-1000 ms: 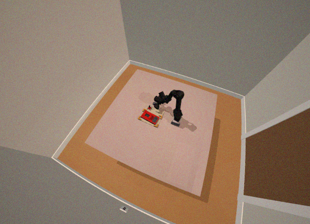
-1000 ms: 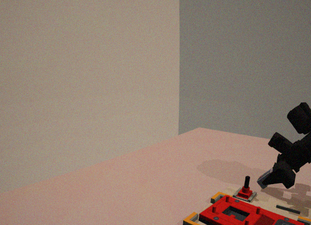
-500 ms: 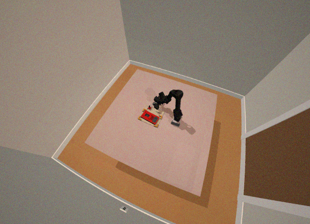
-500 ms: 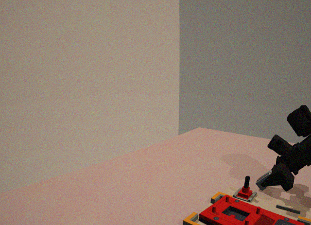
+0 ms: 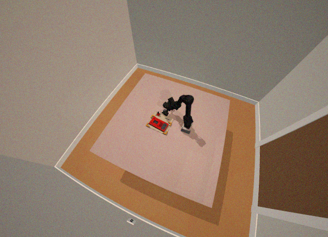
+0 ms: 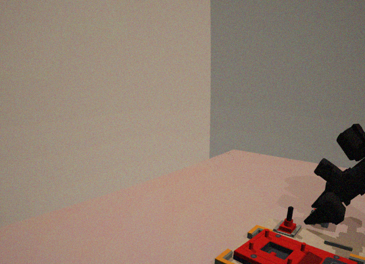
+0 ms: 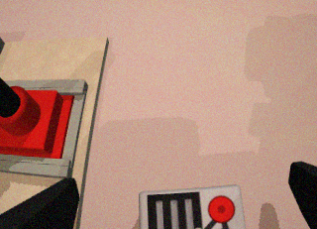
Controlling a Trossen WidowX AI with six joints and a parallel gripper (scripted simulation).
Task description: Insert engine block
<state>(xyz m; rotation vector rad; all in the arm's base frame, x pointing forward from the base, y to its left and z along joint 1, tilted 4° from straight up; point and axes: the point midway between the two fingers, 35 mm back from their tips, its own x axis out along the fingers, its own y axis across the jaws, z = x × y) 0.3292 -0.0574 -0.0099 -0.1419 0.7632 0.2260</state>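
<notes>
Right now the grey engine block is 3 cm behind my gripper tip. From my gripper tip the other things lie so: black upright peg: 1 cm ahead, 8 cm to the left, 2 cm above.
</notes>
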